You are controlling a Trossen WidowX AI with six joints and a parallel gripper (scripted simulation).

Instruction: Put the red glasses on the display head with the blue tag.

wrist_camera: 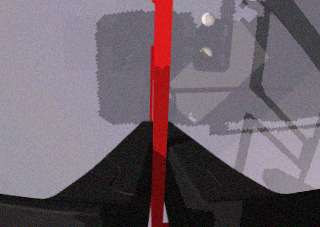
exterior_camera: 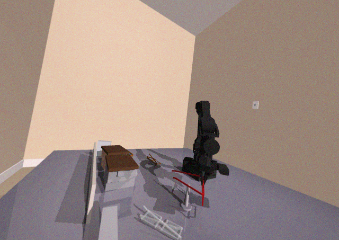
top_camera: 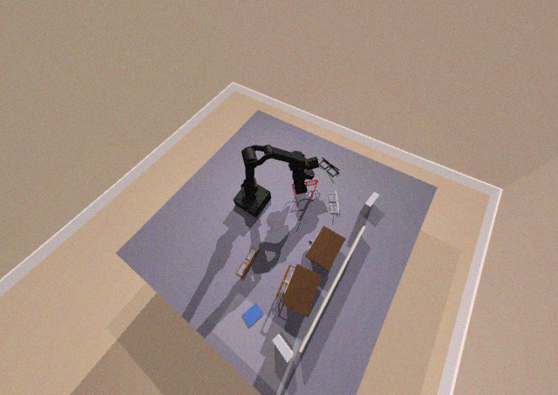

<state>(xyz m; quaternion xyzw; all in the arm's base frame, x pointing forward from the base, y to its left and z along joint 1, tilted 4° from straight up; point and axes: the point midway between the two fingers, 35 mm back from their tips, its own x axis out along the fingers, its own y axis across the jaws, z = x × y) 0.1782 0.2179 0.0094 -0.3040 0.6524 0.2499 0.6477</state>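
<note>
The white post lies 9 cm ahead of my gripper tip, 4 cm below it and 1 cm to the left of it. The rest, counted from my gripper tip: blue tag 66 cm to the right, 20 cm ahead, 6 cm below; then long low white wall 42 cm ahead, 33 cm to the right, 1 cm below.
</note>
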